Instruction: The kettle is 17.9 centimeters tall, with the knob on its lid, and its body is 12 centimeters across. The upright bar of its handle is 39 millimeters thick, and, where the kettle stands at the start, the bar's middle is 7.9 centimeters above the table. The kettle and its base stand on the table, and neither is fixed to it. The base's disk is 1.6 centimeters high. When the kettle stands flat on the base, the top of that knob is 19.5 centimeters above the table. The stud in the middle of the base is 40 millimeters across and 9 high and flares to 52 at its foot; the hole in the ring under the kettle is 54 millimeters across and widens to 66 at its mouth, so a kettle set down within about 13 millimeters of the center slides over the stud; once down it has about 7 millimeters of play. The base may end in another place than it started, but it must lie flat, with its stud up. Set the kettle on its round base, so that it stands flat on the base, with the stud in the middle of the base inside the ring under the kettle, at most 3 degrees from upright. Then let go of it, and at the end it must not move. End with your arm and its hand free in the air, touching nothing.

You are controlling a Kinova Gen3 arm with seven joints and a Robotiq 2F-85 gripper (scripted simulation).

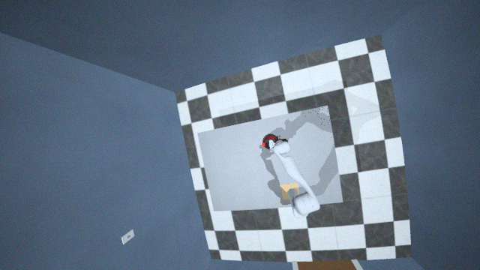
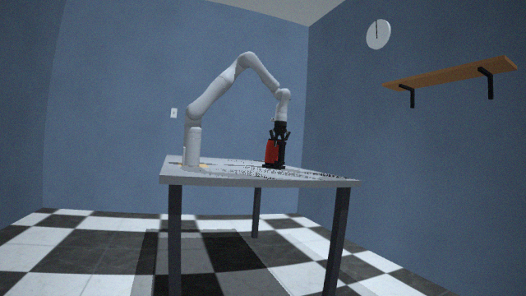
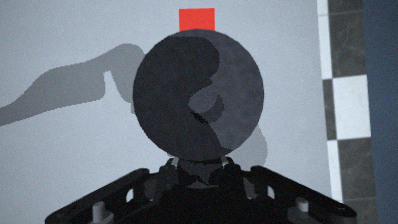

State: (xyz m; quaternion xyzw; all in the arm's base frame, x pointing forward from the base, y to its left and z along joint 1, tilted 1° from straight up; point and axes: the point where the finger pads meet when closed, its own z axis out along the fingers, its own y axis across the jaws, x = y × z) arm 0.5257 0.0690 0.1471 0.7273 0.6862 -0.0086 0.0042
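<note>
Now: the red kettle 3 cm to the left of my hand and 4 cm below it. Also, from my hand: round black base (7 cm to the left, 14 cm below).
</note>
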